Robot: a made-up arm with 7 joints. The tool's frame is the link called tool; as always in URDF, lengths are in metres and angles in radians. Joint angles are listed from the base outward. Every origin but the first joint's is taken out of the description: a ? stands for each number. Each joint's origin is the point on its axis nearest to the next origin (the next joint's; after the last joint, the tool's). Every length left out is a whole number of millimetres.
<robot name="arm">
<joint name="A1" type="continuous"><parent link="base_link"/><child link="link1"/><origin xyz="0 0 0.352"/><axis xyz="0 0 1"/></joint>
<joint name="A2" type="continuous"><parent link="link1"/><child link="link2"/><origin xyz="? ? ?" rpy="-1.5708 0 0"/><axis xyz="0 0 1"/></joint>
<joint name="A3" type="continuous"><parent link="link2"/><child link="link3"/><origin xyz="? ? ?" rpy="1.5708 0 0"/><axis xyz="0 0 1"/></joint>
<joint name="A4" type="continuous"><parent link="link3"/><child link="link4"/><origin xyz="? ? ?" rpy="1.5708 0 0"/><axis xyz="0 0 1"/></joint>
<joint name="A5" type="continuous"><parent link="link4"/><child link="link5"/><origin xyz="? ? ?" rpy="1.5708 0 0"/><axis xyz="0 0 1"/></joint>
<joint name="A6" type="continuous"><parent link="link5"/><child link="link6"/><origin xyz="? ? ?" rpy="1.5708 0 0"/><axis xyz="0 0 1"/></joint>
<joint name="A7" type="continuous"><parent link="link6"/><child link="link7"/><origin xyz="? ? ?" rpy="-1.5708 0 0"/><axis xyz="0 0 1"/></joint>
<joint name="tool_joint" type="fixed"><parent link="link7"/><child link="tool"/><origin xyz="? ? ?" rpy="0 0 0"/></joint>
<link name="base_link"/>
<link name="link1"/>
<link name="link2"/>
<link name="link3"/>
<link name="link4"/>
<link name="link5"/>
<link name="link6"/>
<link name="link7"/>
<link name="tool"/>
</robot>
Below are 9 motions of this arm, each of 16 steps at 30 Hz.
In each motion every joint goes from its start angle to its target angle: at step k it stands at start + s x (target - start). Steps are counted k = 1, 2, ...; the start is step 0. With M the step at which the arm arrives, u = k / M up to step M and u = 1 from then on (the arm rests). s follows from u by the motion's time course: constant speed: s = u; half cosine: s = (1 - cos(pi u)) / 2; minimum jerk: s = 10 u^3 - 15 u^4 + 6 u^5.
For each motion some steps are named. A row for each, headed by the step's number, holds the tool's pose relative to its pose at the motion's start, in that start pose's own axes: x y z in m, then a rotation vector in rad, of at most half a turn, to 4 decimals.
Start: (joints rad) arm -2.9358 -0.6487 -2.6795 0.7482 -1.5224 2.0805 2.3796
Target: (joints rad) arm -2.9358 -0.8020 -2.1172 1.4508 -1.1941 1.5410 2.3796
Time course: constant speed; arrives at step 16
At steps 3, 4, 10, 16:
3: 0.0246 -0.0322 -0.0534 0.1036 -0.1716 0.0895
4: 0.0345 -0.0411 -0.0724 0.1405 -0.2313 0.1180
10: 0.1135 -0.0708 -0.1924 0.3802 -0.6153 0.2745
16: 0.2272 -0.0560 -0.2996 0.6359 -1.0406 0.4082

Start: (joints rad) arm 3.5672 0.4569 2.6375 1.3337 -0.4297 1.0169 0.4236
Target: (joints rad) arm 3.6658 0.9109 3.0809 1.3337 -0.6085 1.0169 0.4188
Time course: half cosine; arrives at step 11
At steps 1, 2, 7, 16:
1: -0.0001 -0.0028 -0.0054 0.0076 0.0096 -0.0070
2: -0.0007 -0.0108 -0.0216 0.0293 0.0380 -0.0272
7: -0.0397 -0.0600 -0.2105 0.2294 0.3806 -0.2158
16: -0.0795 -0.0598 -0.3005 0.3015 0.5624 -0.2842

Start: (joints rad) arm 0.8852 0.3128 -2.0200 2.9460 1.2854 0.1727 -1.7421
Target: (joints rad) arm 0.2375 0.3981 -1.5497 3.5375 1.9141 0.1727 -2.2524
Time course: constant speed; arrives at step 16
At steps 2, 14, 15, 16:
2: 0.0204 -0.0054 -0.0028 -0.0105 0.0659 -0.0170
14: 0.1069 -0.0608 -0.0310 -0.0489 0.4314 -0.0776
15: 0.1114 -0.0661 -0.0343 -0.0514 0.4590 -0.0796
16: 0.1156 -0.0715 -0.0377 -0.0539 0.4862 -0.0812

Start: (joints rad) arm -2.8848 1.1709 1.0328 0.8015 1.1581 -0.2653 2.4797
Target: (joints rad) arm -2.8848 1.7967 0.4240 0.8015 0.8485 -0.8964 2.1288
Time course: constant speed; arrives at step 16
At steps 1, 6, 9, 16:
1: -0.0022 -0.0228 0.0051 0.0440 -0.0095 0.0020
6: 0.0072 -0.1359 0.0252 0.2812 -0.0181 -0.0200
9: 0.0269 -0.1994 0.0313 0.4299 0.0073 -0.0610
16: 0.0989 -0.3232 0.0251 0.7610 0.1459 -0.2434

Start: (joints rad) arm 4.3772 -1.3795 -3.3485 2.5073 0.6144 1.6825 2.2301
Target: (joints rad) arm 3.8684 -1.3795 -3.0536 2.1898 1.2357 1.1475 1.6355
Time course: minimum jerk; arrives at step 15
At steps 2, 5, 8, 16:
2: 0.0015 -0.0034 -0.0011 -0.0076 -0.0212 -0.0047
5: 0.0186 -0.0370 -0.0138 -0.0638 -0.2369 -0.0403
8: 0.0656 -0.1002 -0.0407 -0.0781 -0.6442 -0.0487
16: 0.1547 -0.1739 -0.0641 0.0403 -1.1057 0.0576

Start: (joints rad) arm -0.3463 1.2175 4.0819 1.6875 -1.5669 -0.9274 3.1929
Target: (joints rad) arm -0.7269 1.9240 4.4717 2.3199 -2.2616 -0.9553 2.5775
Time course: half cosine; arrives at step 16
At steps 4, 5, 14, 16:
4: -0.0522 0.0114 0.0312 -0.1022 -0.0572 -0.3032
5: -0.0788 0.0212 0.0467 -0.1524 -0.0926 -0.4579
14: -0.3096 0.2121 0.1433 -0.4318 -0.6501 -1.8648
16: -0.3201 0.2246 0.1447 -0.4300 -0.6879 -1.9303

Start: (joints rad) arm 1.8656 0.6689 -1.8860 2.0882 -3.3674 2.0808 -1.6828
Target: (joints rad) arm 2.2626 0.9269 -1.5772 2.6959 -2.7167 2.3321 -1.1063
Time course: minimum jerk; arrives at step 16
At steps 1, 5, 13, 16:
1: -0.0001 -0.0003 0.0012 0.0026 0.0023 0.0012
5: 0.0021 -0.0291 0.0959 0.2169 0.1840 0.0967
13: 0.1219 -0.2562 0.3361 1.2345 0.8926 0.4577
16: 0.1322 -0.2713 0.3407 1.3024 0.9336 0.4730

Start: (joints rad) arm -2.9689 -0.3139 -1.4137 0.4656 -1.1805 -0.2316 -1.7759
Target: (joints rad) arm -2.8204 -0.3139 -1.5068 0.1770 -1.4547 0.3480 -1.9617
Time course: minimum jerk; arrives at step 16
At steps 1, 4, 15, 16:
1: 0.0004 -0.0002 0.0002 0.0013 0.0011 -0.0009
4: 0.0207 -0.0099 0.0099 0.0601 0.0531 -0.0445
15: 0.1934 -0.1140 0.0311 0.5155 0.4907 -0.5169
16: 0.1938 -0.1143 0.0310 0.5165 0.4917 -0.5182

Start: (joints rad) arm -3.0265 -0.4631 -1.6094 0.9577 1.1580 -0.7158 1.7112
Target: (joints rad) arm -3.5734 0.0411 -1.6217 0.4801 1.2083 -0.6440 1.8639
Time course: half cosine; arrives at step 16
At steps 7, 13, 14, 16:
7: 0.0547 -0.0661 -0.0281 0.2218 0.1286 -0.0690
13: 0.1436 -0.1508 -0.0882 0.5360 0.3685 -0.1023
14: 0.1522 -0.1578 -0.0957 0.5656 0.3936 -0.1018
16: 0.1593 -0.1634 -0.1021 0.5901 0.4147 -0.1010

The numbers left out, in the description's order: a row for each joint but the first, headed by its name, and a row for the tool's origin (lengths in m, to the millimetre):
A2: 0 0 0
A3: 0 -0.275 0
A4: 0.046 0 0
A5: 0.071 -0.316 0
A6: 0 0 0
A7: 0.115 0.147 0
tool: 0 0 0

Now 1 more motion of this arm.
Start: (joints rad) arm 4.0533 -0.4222 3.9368 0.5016 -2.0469 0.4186 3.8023
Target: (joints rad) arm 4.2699 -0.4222 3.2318 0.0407 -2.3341 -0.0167 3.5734
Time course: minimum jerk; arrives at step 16
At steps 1, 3, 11, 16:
1: 0.0003 0.0006 0.0000 -0.0016 0.0001 -0.0008
3: 0.0074 0.0126 0.0004 -0.0357 0.0018 -0.0169
11: 0.0796 0.1898 -0.0748 -0.6210 -0.1037 -0.1435
16: 0.0809 0.2188 -0.1087 -0.7493 -0.1666 -0.1329

